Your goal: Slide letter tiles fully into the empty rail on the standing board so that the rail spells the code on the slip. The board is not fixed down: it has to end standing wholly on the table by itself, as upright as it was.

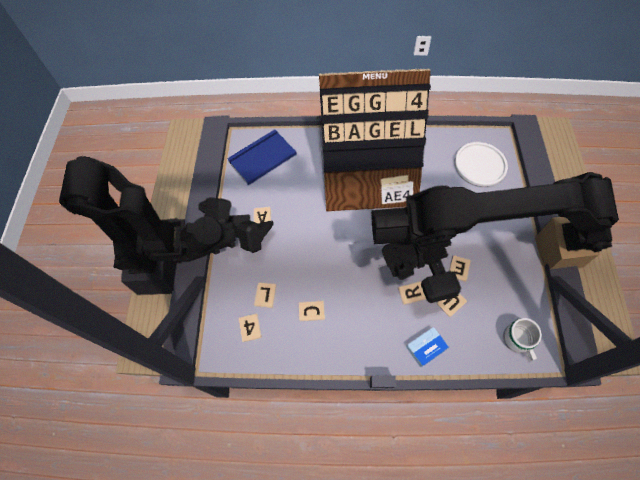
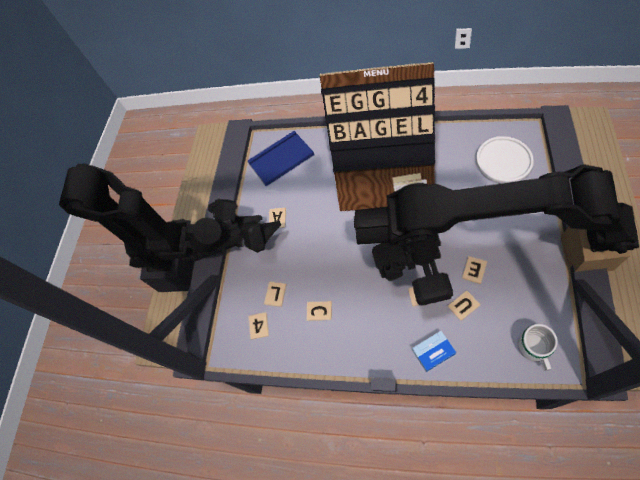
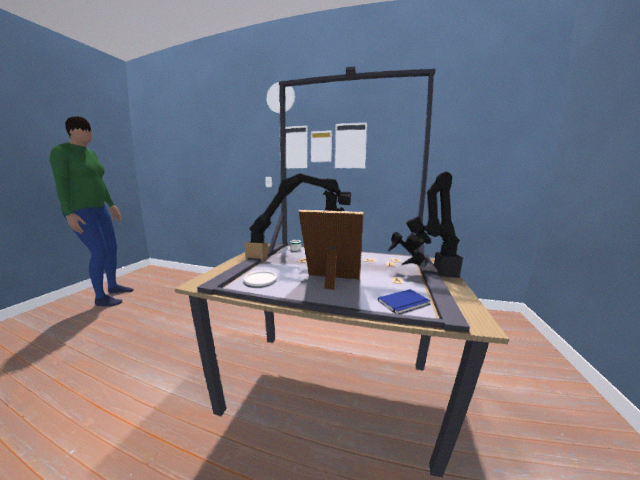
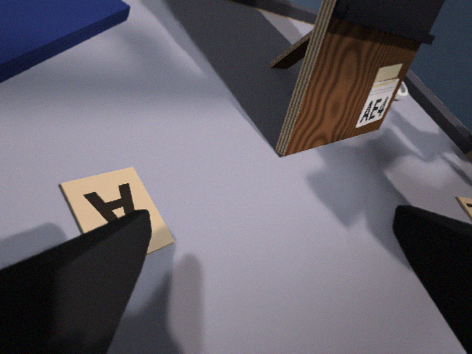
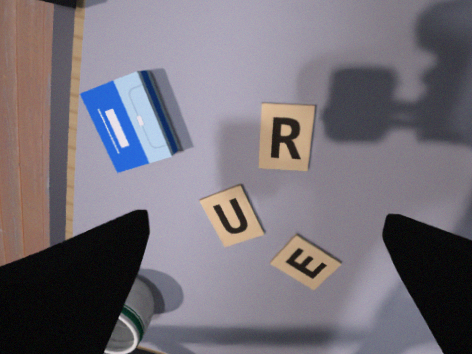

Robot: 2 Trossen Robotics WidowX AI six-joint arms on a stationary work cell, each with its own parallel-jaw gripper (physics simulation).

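Frame: origin at the left arm's base, x back, y right, z up, level; millimetres.
Seen in the pictures: left gripper, fingertip midpoint: [image 1: 261, 219] [image 2: 270, 219] [image 3: 394, 257] [image 4: 270, 219]; right gripper, fingertip midpoint: [image 1: 422, 273] [image 2: 423, 275] [image 5: 267, 223]; left arm's base, link origin: [image 1: 143, 259] [image 2: 160, 258] [image 3: 448, 254]; right arm's base, link origin: [image 1: 576, 236] [image 2: 603, 235] [image 3: 256, 242].
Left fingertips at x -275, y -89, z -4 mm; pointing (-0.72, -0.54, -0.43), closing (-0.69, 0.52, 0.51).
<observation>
Offsets run from my left fingertips to a thing's middle. "pt": to the spot under its first point.
The wooden board {dz +48, dx -276, dy -188 mm} [image 1: 351, 191] [image 2: 361, 191] [image 3: 333, 237] stands upright at the back; its lowest rail {pt dz +50, dx -272, dy -122 mm} [image 1: 372, 157] [image 2: 382, 156] is empty. The slip {dz -47, dx -338, dy -80 mm} [image 1: 397, 193] [image 4: 375, 107] reads AE4. Tile A {dz -91, dx +12, dy -57 mm} [image 1: 262, 214] [image 2: 277, 215] [image 4: 107, 200] lies flat at left, tile 4 {dz -91, dx +39, dy +234 mm} [image 1: 249, 327] [image 2: 258, 325] at front left, tile E {dz -91, dx -470, dy +119 mm} [image 1: 460, 267] [image 2: 474, 269] [image 5: 306, 261] at right. My left gripper [image 4: 270, 219] is open and empty above the table, with tile A partly behind one finger. My right gripper [image 5: 267, 223] is open and empty, high above tiles R, U and E.
Tiles L {dz -91, dx +3, dy +156 mm} [image 1: 265, 295], C {dz -91, dx -106, dy +202 mm} [image 1: 311, 311], R {dz -91, dx -347, dy +173 mm} [image 1: 412, 292] [image 5: 287, 137] and U {dz -91, dx -436, dy +203 mm} [image 2: 464, 304] [image 5: 232, 216] lie flat. A blue notebook {dz -86, dx +15, dy -253 mm} [image 1: 262, 156] is back left, a white plate {dz -84, dx -589, dy -181 mm} [image 1: 480, 163] back right, a blue box {dz -80, dx -360, dy +306 mm} [image 1: 428, 346] and a mug {dz -62, dx -575, dy +313 mm} [image 1: 523, 335] front right.
</observation>
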